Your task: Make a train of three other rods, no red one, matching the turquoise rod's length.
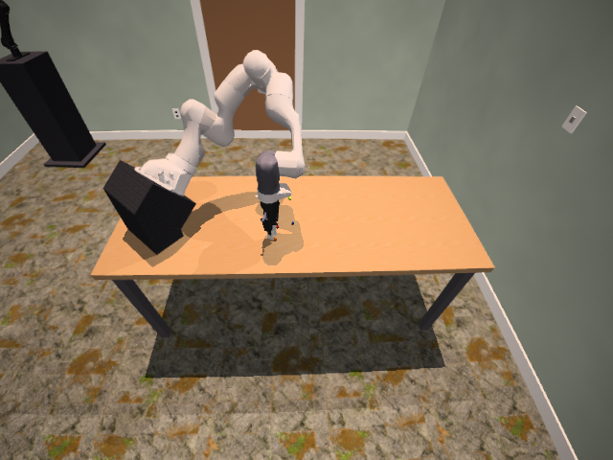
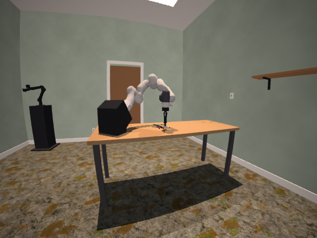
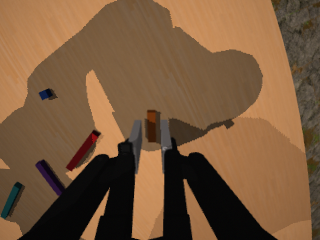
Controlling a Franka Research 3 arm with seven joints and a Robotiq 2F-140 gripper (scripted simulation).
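Now: the orange rod 50 mm below my hand. Round my hand: blue rod: 90 mm ahead, 100 mm to the left, 50 mm below; then magenta rod: 40 mm behind, 100 mm to the left, 50 mm below; then red rod: 100 mm to the left, 50 mm below.
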